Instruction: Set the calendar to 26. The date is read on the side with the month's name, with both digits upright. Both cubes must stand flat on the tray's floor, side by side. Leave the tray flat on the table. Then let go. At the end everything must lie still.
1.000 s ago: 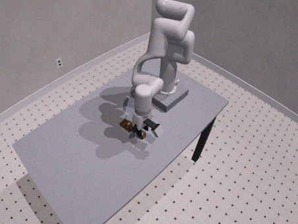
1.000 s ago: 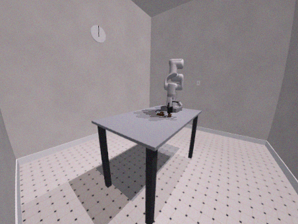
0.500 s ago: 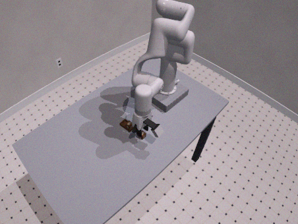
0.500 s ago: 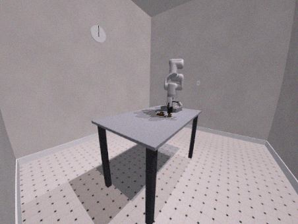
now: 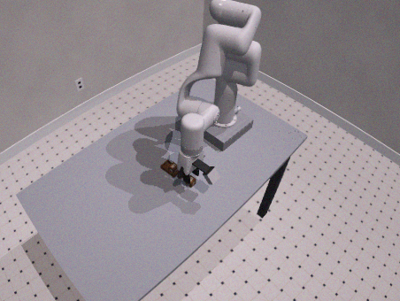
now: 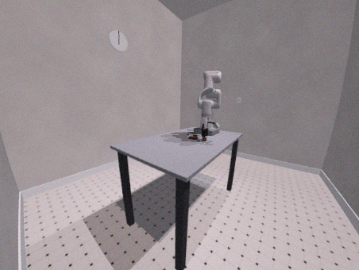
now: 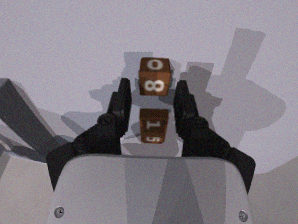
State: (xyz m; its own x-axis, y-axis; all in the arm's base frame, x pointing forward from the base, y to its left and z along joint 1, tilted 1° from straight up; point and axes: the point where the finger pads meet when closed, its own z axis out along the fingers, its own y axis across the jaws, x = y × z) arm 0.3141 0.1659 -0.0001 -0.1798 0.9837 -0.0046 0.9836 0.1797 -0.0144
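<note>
The brown cube is 4 cm below my hand. Also, from my hand: brown wooden tray 2 cm ahead, 10 cm to the right, 5 cm below.
</note>
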